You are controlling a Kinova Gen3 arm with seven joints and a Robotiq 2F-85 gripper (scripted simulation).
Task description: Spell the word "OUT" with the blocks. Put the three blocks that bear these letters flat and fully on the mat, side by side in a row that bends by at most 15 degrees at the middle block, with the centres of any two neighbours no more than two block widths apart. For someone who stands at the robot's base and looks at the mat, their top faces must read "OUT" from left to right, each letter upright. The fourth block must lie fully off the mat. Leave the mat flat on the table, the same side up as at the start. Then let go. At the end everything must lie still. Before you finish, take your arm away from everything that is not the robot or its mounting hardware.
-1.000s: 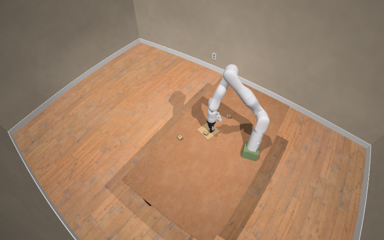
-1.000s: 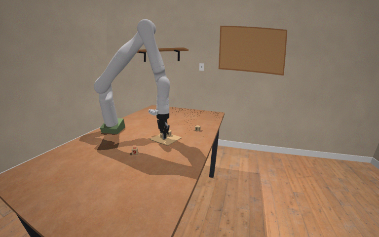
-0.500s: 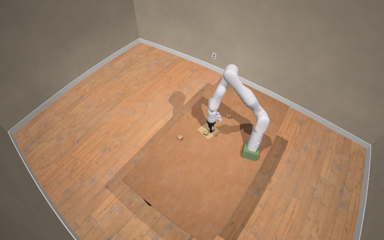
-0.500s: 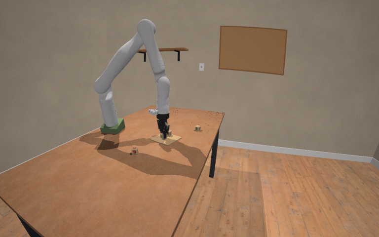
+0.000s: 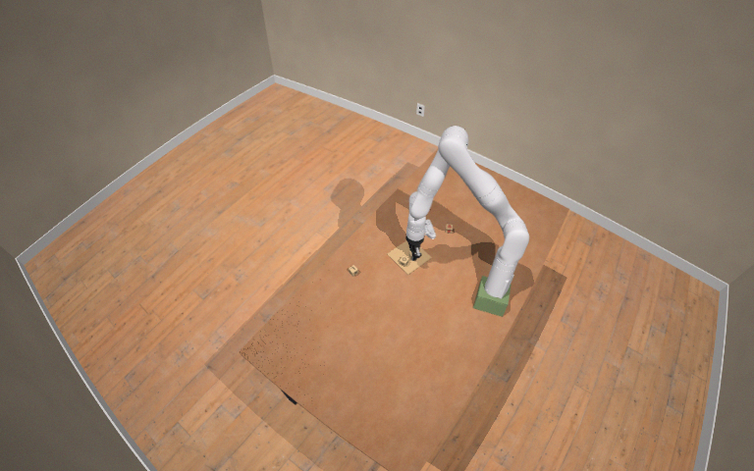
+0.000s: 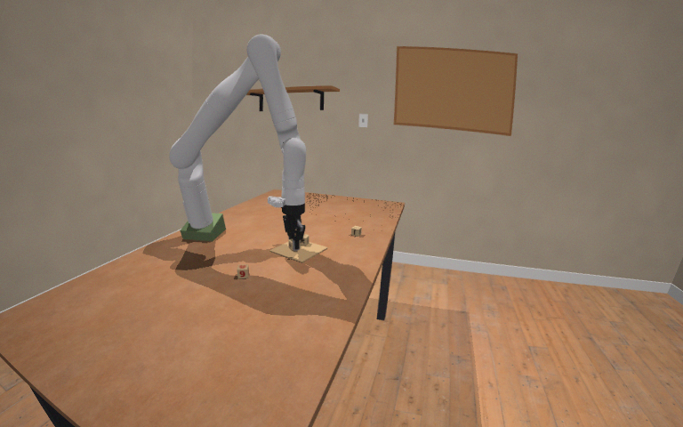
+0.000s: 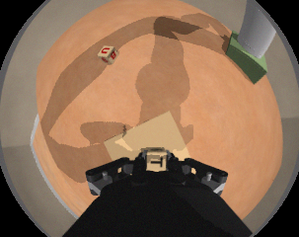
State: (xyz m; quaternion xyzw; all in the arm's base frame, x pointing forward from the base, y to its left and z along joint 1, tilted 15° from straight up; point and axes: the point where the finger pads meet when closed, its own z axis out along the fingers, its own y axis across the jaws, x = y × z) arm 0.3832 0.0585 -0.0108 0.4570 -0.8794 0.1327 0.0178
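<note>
Right now the tan mat is 2 cm ahead of my hand, 1 cm to the left of it and 2 cm below it. Also, from my hand: letter block: 1 cm ahead, 5 cm to the left.
</note>
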